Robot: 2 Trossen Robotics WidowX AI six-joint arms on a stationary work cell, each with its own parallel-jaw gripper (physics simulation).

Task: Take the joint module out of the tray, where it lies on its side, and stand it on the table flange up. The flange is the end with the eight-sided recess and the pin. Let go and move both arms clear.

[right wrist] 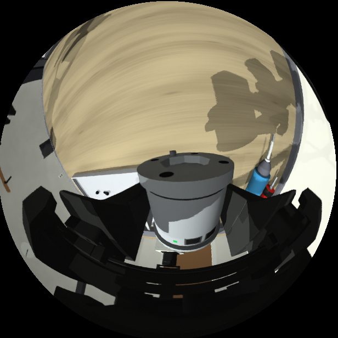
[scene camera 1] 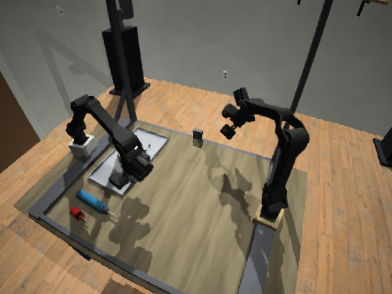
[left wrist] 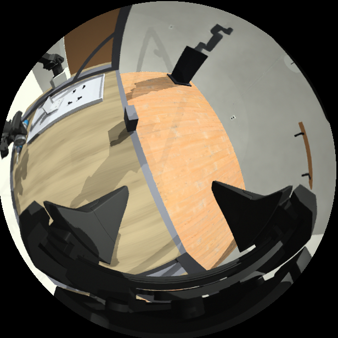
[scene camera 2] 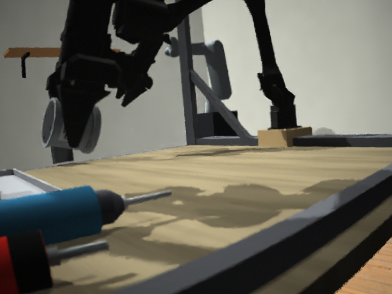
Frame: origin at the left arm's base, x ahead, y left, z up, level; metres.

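Seen in the pictures: left gripper, fingertip midpoint: [scene camera 1: 231, 127] [scene camera 2: 119, 102]; right gripper, fingertip midpoint: [scene camera 1: 132, 178] [scene camera 2: 69, 145]; left arm's base, link origin: [scene camera 1: 269, 213] [scene camera 2: 284, 128]; right arm's base, link origin: [scene camera 1: 80, 140].
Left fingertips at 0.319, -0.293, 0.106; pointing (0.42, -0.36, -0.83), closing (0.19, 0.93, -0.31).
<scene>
Offsets run from my left fingertips to a thing's top centre, as dx, dy, dz. "*": to the spot under its first point. Level surfaces: height alone.
The joint module @[* +0.225, +0.487, -0.064] [scene camera 2: 94, 131] [right wrist: 187, 212] is a light grey cylinder with a wide rim at each end. It is off the table, and its long axis lies roughly level in scene camera 2. In the right wrist view, the flange end with the eight-sided recess and the pin points to the top of the picture. My right gripper [scene camera 2: 75, 136] [right wrist: 183, 180] is shut on its sides; one finger hides its middle in scene camera 2. My left gripper [scene camera 1: 225, 122] [left wrist: 170, 188] is open and empty, high over the table's far side. The tray [left wrist: 103, 89] [right wrist: 106, 176] lies on the table @[dz -0.147] [scene camera 1: 185, 215].
A blue tool @[* +0.333, +0.630, -0.107] [scene camera 1: 92, 201] [scene camera 2: 55, 212] [right wrist: 259, 180] and a red tool @[+0.339, +0.704, -0.113] [scene camera 1: 77, 214] [scene camera 2: 25, 260] [right wrist: 268, 192] lie near the tray, with their shafts on the table. A small dark block @[+0.178, +0.018, -0.090] [scene camera 1: 198, 134] [left wrist: 131, 119] stands at the far edge. Metal beams [scene camera 2: 280, 230] edge the table.
</scene>
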